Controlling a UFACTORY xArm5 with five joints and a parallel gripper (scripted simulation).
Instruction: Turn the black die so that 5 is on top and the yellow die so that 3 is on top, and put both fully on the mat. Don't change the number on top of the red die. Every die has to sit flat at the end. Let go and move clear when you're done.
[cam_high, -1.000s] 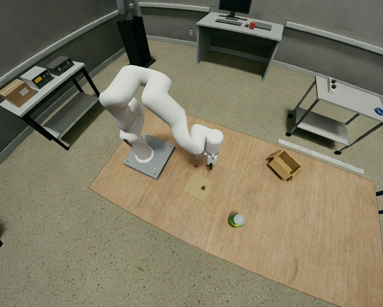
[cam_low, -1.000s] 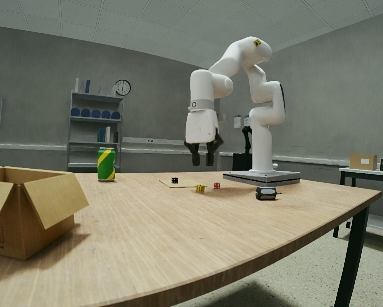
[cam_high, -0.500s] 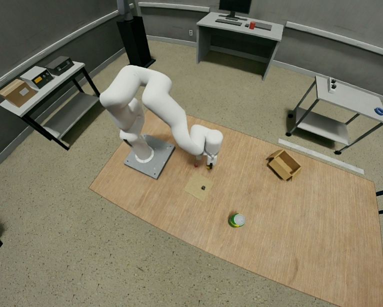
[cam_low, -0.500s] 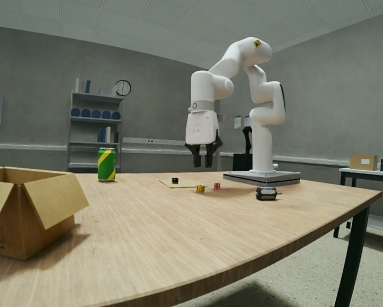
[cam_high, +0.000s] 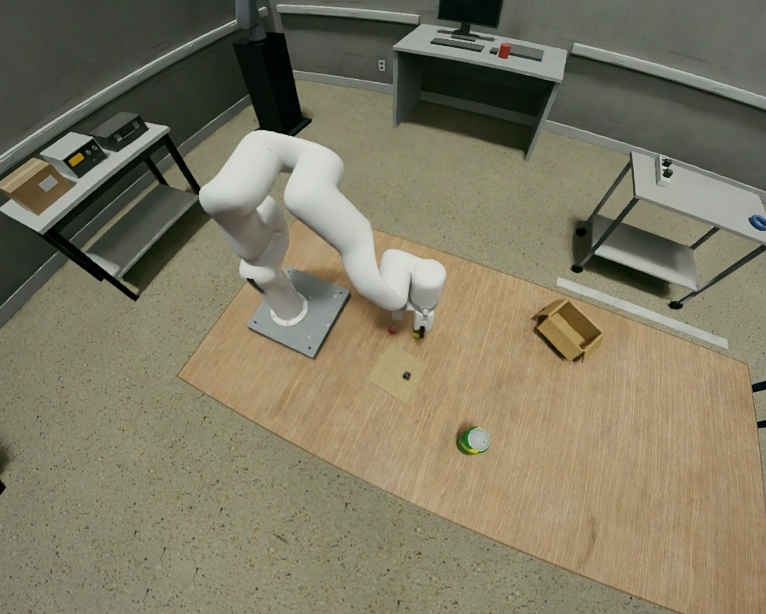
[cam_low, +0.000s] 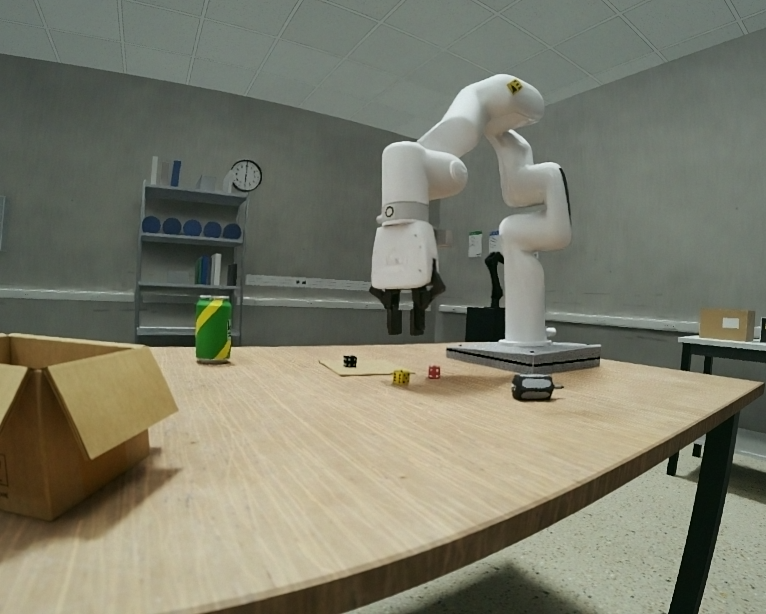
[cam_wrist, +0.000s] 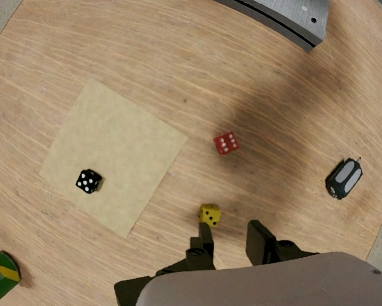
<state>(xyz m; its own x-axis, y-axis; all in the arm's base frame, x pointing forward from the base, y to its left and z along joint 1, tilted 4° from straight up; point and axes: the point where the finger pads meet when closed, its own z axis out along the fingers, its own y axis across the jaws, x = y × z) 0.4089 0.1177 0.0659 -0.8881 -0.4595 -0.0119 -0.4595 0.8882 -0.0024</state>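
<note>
Right now the yellow die is 9 cm below my hand. The rest, counted from my hand: black die (3 cm ahead, 14 cm to the right, 8 cm below); tan mat (14 cm to the right, 10 cm below); red die (8 cm behind, 2 cm to the right, 9 cm below).
</note>
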